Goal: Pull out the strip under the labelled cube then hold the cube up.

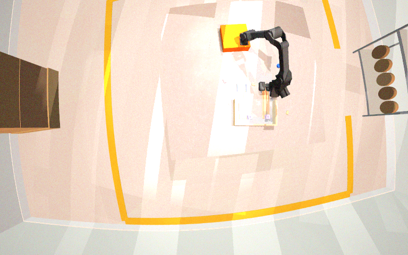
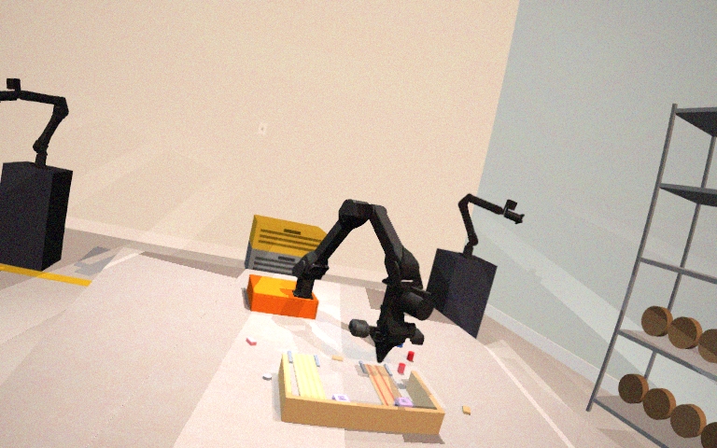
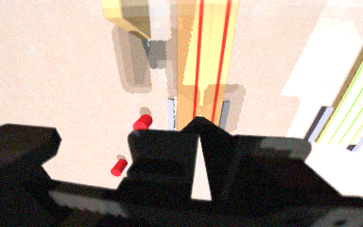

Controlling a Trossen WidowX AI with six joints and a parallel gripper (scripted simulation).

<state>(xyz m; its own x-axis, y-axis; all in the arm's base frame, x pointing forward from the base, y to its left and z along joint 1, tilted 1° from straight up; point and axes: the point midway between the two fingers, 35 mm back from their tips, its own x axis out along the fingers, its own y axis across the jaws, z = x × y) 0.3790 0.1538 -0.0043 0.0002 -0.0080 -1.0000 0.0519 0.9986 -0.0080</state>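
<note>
Right now the strip is 100 mm ahead of my gripper tip, 10 mm to the right of it and 20 mm below it. Round my gripper tip: small tan block: 50 mm behind, 90 mm to the right, 20 mm below.
</note>
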